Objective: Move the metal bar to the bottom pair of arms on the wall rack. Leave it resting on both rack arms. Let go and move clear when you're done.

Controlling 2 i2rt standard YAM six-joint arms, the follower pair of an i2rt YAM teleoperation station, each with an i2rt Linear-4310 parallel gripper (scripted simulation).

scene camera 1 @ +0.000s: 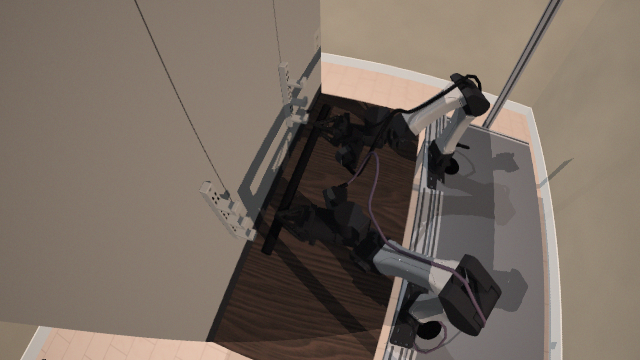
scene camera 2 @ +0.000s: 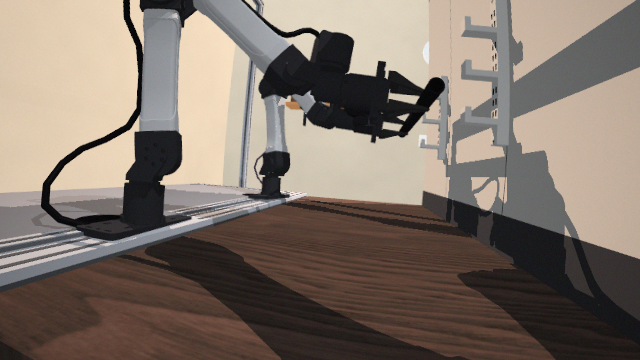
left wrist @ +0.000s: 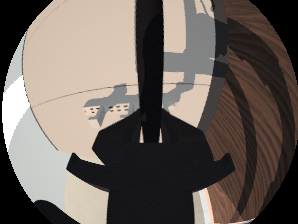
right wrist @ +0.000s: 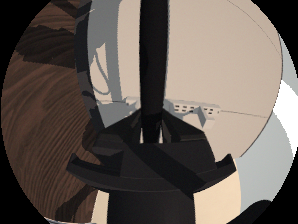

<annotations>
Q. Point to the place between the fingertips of my left gripper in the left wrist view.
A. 150, 112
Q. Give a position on a wall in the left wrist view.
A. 77, 53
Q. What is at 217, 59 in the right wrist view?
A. A wall.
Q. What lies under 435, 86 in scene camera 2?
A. A black metal bar.
</annotations>
